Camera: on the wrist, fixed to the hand. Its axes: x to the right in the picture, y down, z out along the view.
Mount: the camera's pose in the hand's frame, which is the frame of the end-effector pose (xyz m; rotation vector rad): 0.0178 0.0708 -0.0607 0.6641 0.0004 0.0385
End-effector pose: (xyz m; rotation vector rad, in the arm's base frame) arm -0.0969 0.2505 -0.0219 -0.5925 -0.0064 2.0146
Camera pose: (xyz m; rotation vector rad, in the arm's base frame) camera -0.1374 0.2150 -0.1001 -0.1652 0.6516 1.8985
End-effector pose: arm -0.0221 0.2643 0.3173 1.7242 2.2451 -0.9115
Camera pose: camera 0.0512 0.3230 0.3316 -1.7335 -1.7717 1.5700
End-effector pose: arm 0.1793 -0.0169 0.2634 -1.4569 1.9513 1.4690
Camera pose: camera 0.1312 -0.0801 0.3154 -1.1115 2.1748 0.7033
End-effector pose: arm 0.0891 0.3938 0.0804 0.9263 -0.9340 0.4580
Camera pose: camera 0.0790 0.4825 0.1127 1.5066 -0.8074 0.8271
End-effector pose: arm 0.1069 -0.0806 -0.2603 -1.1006 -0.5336 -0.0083
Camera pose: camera 0.1659 -0.0946 -0.3334 -0.4612 -0.4652 0.1903
